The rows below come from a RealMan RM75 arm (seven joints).
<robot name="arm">
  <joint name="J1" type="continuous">
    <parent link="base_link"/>
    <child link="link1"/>
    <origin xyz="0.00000 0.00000 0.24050"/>
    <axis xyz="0 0 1"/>
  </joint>
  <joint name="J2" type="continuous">
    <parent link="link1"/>
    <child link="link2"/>
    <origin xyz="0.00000 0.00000 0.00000" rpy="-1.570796 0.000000 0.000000"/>
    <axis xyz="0 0 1"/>
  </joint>
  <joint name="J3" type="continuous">
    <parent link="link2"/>
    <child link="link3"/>
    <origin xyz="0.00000 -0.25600 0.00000" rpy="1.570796 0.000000 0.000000"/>
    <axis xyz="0 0 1"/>
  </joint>
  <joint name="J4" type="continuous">
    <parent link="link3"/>
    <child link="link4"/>
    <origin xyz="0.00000 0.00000 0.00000" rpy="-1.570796 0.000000 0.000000"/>
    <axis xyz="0 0 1"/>
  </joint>
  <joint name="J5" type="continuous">
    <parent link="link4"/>
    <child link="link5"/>
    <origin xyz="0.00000 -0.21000 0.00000" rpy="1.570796 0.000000 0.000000"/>
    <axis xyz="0 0 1"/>
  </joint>
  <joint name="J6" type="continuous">
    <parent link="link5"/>
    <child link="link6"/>
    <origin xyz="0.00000 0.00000 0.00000" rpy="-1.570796 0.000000 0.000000"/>
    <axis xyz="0 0 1"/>
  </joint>
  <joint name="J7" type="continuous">
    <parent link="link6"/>
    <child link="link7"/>
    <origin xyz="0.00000 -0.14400 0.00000" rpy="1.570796 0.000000 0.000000"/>
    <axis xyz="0 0 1"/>
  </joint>
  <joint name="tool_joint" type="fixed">
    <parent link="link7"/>
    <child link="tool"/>
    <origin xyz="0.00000 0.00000 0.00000"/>
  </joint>
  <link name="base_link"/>
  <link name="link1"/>
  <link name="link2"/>
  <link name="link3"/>
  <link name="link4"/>
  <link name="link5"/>
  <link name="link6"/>
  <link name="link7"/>
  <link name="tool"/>
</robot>
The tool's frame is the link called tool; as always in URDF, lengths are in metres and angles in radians. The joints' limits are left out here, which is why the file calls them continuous.
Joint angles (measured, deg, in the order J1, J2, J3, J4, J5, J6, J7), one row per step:
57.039, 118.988, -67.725, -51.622, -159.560, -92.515, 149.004
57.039, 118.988, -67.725, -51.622, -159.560, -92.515, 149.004
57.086, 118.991, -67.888, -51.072, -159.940, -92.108, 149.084
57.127, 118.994, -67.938, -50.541, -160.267, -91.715, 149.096
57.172, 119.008, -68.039, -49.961, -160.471, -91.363, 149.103
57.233, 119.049, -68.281, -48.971, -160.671, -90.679, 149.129
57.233, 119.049, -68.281, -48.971, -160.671, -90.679, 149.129
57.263, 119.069, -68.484, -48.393, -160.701, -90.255, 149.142
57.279, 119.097, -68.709, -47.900, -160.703, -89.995, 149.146
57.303, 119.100, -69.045, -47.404, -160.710, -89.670, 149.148
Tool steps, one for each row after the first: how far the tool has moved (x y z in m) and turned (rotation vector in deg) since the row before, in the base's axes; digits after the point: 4 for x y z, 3 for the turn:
0.0000, 0.0000, 0.0000, 0.000, 0.000, 0.000
0.0020, 0.0002, -0.0009, 0.071, -0.489, -0.142
0.0019, 0.0003, -0.0007, 0.071, -0.360, -0.137
0.0018, -0.0001, -0.0011, -0.055, -0.291, -0.170
0.0029, -0.0002, -0.0024, -0.101, -0.380, -0.241
0.0000, 0.0000, 0.0000, 0.000, 0.000, 0.000
0.0016, -0.0002, -0.0016, -0.085, -0.182, -0.105
0.0014, -0.0005, -0.0015, -0.194, -0.188, -0.129
0.0014, -0.0004, -0.0014, -0.175, -0.276, -0.029

